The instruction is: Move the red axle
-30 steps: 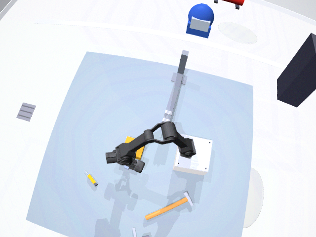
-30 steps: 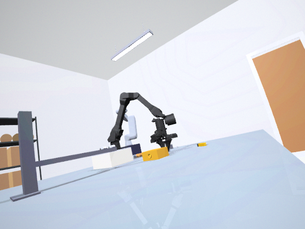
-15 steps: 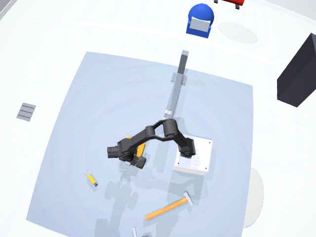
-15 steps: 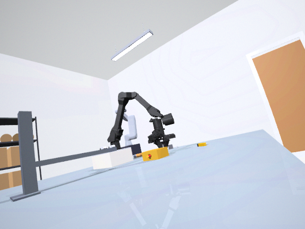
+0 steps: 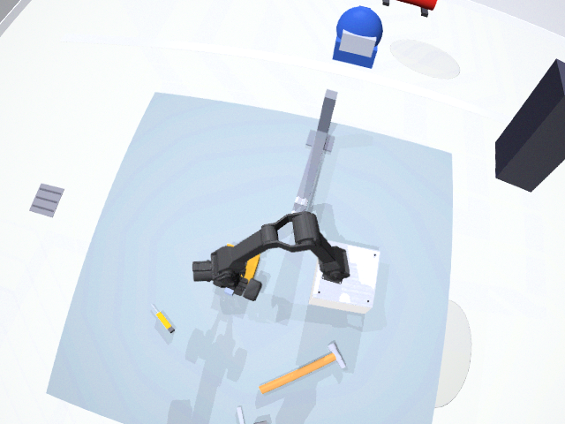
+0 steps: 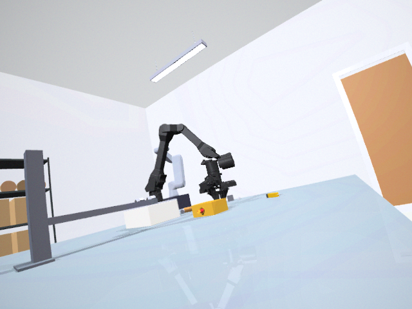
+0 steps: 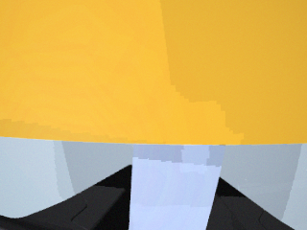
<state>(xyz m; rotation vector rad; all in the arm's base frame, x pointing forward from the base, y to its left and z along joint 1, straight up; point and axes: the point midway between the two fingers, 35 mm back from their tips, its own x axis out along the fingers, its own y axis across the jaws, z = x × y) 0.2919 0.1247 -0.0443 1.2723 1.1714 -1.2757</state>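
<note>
Now: gripper tip 80 mm to the left of the yellow beam and 10 mm below it. From my gripper tip the other things lie so: yellow tool: 180 mm to the left, 180 mm ahead, 10 mm below; grey block: 20 mm to the right, 10 mm above.
</note>
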